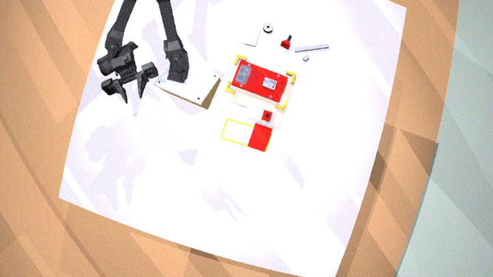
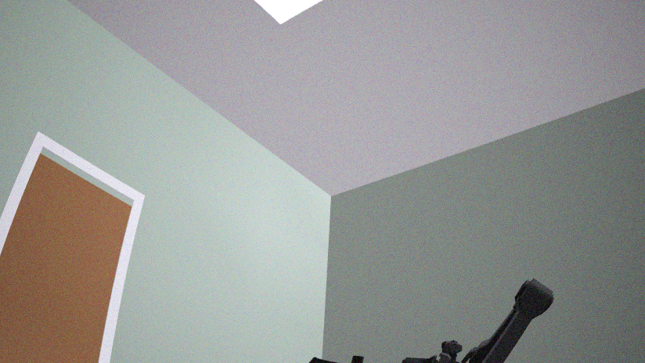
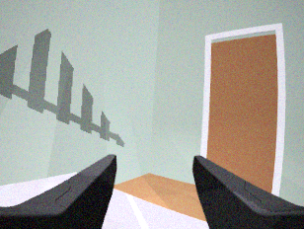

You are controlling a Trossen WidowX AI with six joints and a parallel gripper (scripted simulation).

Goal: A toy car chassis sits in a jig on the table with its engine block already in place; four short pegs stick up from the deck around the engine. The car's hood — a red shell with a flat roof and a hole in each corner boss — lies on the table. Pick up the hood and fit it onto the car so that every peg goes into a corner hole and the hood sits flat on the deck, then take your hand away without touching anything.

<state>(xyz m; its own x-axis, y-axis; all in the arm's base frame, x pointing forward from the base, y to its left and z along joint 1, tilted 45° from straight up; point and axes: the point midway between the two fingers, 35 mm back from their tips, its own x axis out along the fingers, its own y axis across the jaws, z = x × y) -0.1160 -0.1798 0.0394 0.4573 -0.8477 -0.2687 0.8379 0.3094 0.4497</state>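
Right now my gripper tip is 42 cm short of the red hood, 2 cm to the left of it and 31 cm above it. Round my gripper tip: grey ring 35 cm ahead, 43 cm to the left, 31 cm below; grey bar 54 cm ahead, 39 cm to the left, 32 cm below.
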